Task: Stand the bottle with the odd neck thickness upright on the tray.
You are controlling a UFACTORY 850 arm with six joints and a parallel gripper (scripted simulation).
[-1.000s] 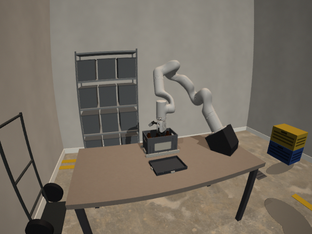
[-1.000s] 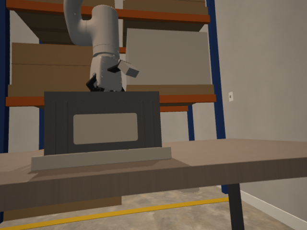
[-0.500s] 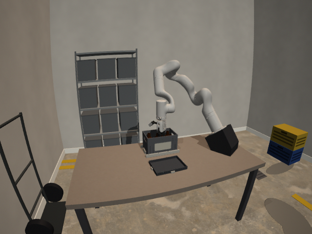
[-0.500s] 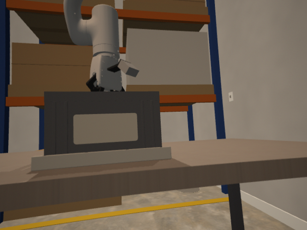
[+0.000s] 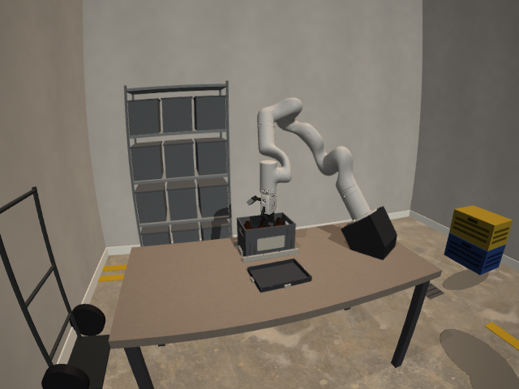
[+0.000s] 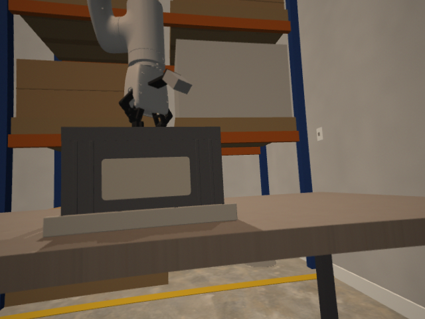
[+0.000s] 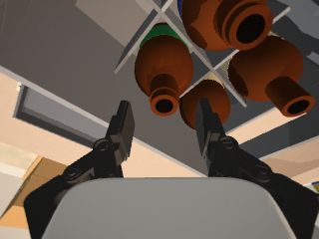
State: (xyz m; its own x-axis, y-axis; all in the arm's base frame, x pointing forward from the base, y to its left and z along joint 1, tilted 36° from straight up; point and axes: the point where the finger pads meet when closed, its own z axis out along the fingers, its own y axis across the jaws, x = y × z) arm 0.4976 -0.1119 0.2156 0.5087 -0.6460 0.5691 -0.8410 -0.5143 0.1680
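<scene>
Right now the dark grey crate is 1 cm behind my hand, 4 cm to the right of it and 10 cm below it. From my hand the other things lie so: black tray (9 cm ahead, 23 cm to the left, 18 cm below); then bottle (11 cm behind, 6 cm to the right, 10 cm below).
</scene>
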